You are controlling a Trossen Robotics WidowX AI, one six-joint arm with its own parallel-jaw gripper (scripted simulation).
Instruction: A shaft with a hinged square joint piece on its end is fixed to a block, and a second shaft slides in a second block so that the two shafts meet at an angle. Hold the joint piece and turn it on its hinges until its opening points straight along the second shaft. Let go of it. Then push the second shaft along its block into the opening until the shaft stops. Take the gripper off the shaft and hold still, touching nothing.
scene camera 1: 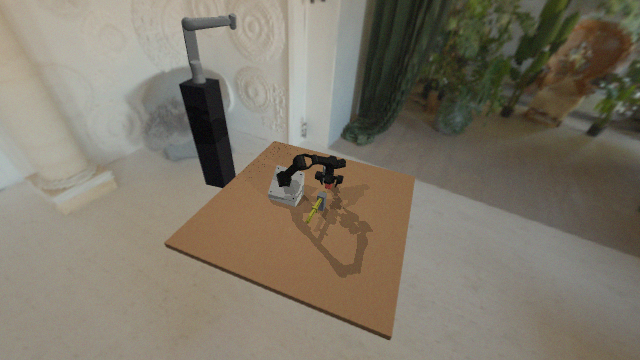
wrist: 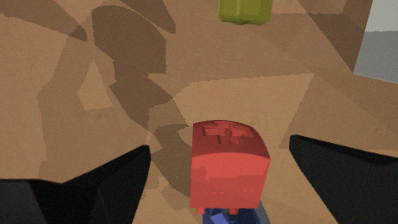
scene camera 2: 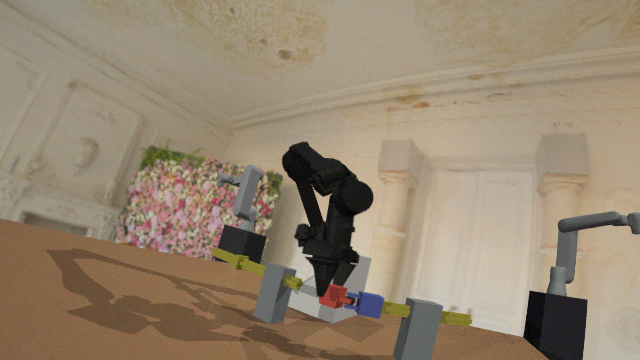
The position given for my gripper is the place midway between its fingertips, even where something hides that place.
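Note:
Gripper [scene camera 2: 328,295] [wrist: 220,147] open and empty; it is mine. A red joint piece [wrist: 229,163] is visible as well.

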